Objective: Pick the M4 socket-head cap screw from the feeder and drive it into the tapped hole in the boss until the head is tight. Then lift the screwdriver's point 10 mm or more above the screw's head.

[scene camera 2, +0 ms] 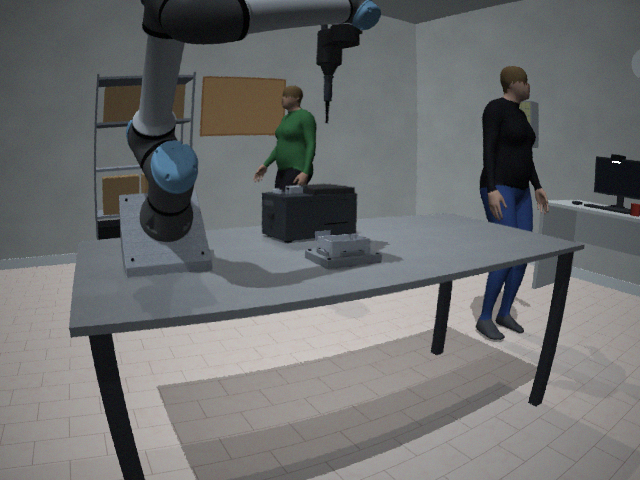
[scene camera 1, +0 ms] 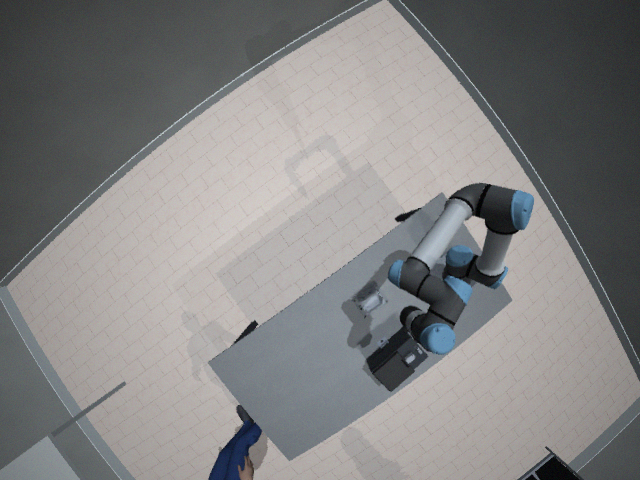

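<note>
The screwdriver (scene camera 2: 326, 121) points straight down, its thin tip high above the table and apart from everything below. In scene camera 1 it is mostly hidden under the arm's wrist, beside and partly over the feeder. The feeder (scene camera 1: 393, 369) (scene camera 2: 310, 214) is a black box with small pale metal parts on its top. The workpiece (scene camera 1: 370, 301) (scene camera 2: 343, 245), a pale metal block on a grey base plate, lies on the table nearer scene camera 2 than the feeder. The M4 screw and the tapped hole are too small to make out, and whether the tip carries a screw cannot be told.
The arm stands on a grey mounting plate (scene camera 2: 129, 232) at one end of the table (scene camera 1: 310, 382) (scene camera 2: 439, 248). A person in black and blue (scene camera 1: 231, 454) (scene camera 2: 509, 144) stands beyond the table's far end. A person in green (scene camera 2: 297, 134) stands behind the feeder, near a shelf unit (scene camera 2: 96, 149).
</note>
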